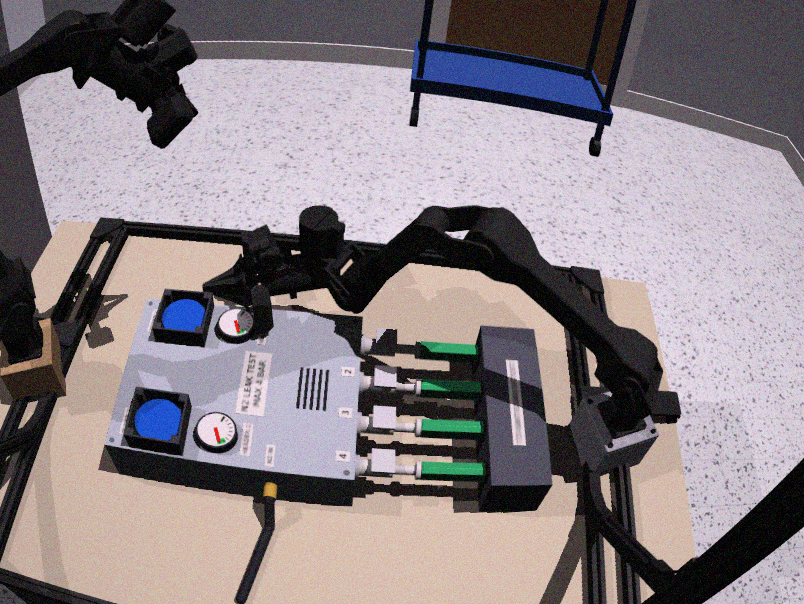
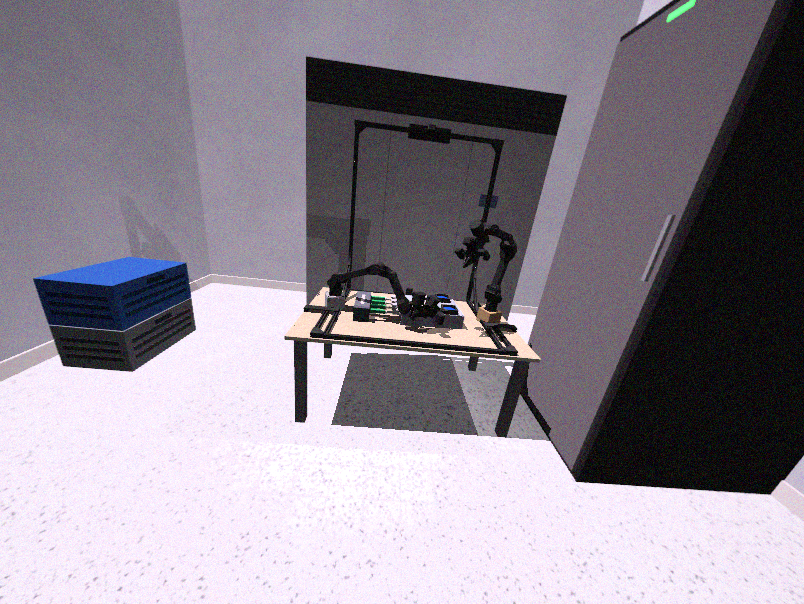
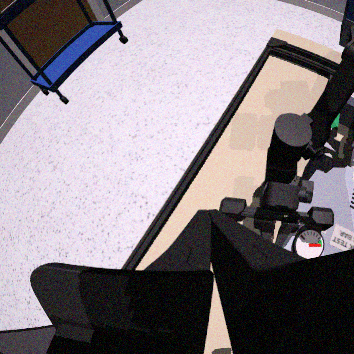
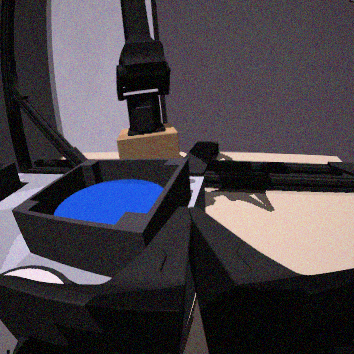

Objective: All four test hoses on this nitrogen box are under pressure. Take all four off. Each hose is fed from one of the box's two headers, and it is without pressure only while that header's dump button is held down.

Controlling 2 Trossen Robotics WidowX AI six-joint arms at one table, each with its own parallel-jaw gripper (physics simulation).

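Frame: origin at the left arm's base, x ahead, y left, z up, level; metres.
Seen in the pictures: left gripper, fingertip midpoint: (image 1: 195,114) (image 2: 463,267) (image 3: 206,218); right gripper, fingertip midpoint: (image 1: 202,288) (image 2: 448,311) (image 4: 186,216); left arm's base, origin of the base link: (image 1: 25,345) (image 2: 490,309) (image 4: 145,129); right arm's base, origin of the base link: (image 1: 621,416) (image 2: 334,294).
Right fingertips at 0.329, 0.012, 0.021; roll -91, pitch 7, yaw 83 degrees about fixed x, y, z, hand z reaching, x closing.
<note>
Pixels of each thing's middle, then the offset from my right fingertips to it, as dx, dy, dz. "*": a spot on its surface instead.
- grey nitrogen box, surface spot: (image 1: 279,422) * +0.054, -0.250, -0.025
- dark block, surface spot: (image 1: 493,458) * +0.301, -0.391, -0.025
- black supply hose, surface spot: (image 1: 256,559) * -0.037, -0.413, -0.091
The grey nitrogen box (image 1: 279,422) lies on the table with two blue dump buttons, an upper one (image 1: 183,316) (image 4: 110,200) and a lower one (image 1: 157,419), each in a black square housing. Four green hoses (image 1: 448,349) (image 1: 449,388) (image 1: 449,426) (image 1: 450,468) run from connectors at the box's right side to a dark block (image 1: 493,458); all four connectors appear to be at their ports. My right gripper (image 1: 206,286) (image 4: 186,216) is shut and empty, close beside the upper button's housing, not on the blue button. My left gripper (image 1: 170,126) (image 3: 206,218) is shut and empty, raised high at the upper left.
Two round gauges (image 1: 235,323) (image 1: 215,431) sit beside the buttons. A black supply hose (image 1: 256,559) leaves the box's lower side. The right arm arches above the hose 1 end of the box. Black rails frame the table. A blue cart (image 1: 513,79) stands behind on the floor.
</note>
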